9 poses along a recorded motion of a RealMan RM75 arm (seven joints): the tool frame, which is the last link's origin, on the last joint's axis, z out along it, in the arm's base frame.
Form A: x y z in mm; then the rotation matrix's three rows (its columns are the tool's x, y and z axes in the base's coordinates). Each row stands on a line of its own.
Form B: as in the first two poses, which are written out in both.
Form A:
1:
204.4 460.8 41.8
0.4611 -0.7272 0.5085
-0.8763 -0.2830 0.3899
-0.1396 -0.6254 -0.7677
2:
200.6 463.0 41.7
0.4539 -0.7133 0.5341
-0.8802 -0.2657 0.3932
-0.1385 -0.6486 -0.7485
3:
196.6 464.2 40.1
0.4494 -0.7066 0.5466
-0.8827 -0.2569 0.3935
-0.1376 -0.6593 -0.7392
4:
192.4 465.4 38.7
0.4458 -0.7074 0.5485
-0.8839 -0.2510 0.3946
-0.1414 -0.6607 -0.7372
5:
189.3 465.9 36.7
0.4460 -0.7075 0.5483
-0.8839 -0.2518 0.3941
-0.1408 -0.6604 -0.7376
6:
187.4 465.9 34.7
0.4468 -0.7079 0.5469
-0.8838 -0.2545 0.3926
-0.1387 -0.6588 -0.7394
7:
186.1 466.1 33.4
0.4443 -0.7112 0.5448
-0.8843 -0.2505 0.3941
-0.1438 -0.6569 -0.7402
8:
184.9 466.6 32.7
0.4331 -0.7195 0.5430
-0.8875 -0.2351 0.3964
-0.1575 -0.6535 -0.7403
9:
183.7 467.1 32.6
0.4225 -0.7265 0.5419
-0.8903 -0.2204 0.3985
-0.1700 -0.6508 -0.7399
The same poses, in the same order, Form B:
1: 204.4 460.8 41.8 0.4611 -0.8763 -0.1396 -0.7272 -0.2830 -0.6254
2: 200.6 463.0 41.7 0.4539 -0.8802 -0.1385 -0.7133 -0.2657 -0.6486
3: 196.6 464.2 40.1 0.4494 -0.8827 -0.1376 -0.7066 -0.2569 -0.6593
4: 192.4 465.4 38.7 0.4458 -0.8839 -0.1414 -0.7074 -0.2510 -0.6607
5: 189.3 465.9 36.7 0.4460 -0.8839 -0.1408 -0.7075 -0.2518 -0.6604
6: 187.4 465.9 34.7 0.4468 -0.8838 -0.1387 -0.7079 -0.2545 -0.6588
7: 186.1 466.1 33.4 0.4443 -0.8843 -0.1438 -0.7112 -0.2505 -0.6569
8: 184.9 466.6 32.7 0.4331 -0.8875 -0.1575 -0.7195 -0.2351 -0.6535
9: 183.7 467.1 32.6 0.4225 -0.8903 -0.1700 -0.7265 -0.2204 -0.6508
